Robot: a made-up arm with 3 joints.
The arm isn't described. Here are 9 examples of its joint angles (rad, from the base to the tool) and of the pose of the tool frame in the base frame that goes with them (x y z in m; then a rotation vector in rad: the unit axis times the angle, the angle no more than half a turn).
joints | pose
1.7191 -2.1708 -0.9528 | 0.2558 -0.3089 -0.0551 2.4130 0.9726 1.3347
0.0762 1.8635 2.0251 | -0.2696 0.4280 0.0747 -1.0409 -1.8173 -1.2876
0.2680 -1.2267 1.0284 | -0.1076 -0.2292 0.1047 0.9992 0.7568 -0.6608
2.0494 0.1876 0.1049 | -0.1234 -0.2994 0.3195 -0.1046 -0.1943 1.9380
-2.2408 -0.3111 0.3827 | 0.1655 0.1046 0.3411 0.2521 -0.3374 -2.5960
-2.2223 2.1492 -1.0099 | 0.4603 0.0899 -0.2284 0.1012 2.2315 -0.6890
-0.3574 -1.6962 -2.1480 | -0.4768 -0.0311 -0.0217 0.5897 -1.7909 1.2976
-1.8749 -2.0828 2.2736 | -0.0016 0.2812 -0.2545 -2.3110 -0.4669 1.2084
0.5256 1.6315 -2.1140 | -0.5874 0.1447 0.0196 -1.4500 1.4758 1.8860
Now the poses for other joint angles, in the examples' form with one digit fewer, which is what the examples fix.
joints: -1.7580 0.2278 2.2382
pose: 0.081 0.252 0.366 0.278 0.068 2.275
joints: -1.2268 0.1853 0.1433
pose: 0.160 0.275 0.320 -0.172 0.103 -1.366
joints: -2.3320 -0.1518 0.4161
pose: 0.206 0.056 0.344 0.122 -0.174 -2.741
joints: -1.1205 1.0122 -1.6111
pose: 0.182 0.547 0.147 -0.208 1.000 0.448
